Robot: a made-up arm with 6 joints.
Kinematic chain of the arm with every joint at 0, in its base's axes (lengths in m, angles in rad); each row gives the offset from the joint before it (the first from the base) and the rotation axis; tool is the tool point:
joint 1: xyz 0 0 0.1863 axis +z
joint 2: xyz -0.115 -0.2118 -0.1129 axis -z
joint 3: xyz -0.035 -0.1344 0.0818 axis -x
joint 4: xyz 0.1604 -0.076 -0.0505 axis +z
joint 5: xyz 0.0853 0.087 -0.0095 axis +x
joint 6: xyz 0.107 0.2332 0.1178 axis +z
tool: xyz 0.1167 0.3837 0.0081
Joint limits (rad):
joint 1: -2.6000..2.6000
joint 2: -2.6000..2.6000
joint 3: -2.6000..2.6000
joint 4: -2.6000..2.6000
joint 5: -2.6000..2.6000
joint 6: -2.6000..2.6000
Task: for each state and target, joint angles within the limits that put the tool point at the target. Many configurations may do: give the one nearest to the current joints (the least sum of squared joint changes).
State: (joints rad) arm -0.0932 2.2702 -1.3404 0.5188 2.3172 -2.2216
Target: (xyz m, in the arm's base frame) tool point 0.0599 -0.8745 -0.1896
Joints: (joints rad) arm 0.5113 1.8461 -1.4092 -0.3707 2.3816 -1.6677
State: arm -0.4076 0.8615 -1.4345 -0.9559 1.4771 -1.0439
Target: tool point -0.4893 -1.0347 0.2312
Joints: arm -0.1225 0.9765 -0.7321 -0.9673 1.0588 -0.5787
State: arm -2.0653 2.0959 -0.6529 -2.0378 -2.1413 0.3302
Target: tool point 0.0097 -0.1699 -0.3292
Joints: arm -1.5841 2.0352 -0.8615 -2.2097 -2.4639 -0.1177
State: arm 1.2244 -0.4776 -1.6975 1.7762 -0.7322 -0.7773
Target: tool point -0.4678 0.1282 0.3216
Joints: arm 0.3076 0.0463 -1.2986 1.6937 -1.2297 -0.3940
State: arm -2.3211 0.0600 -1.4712 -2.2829 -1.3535 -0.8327
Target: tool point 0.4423 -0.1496 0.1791
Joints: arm -2.3211 0.1531 -2.2564 -2.4971 -1.7345 -0.4640
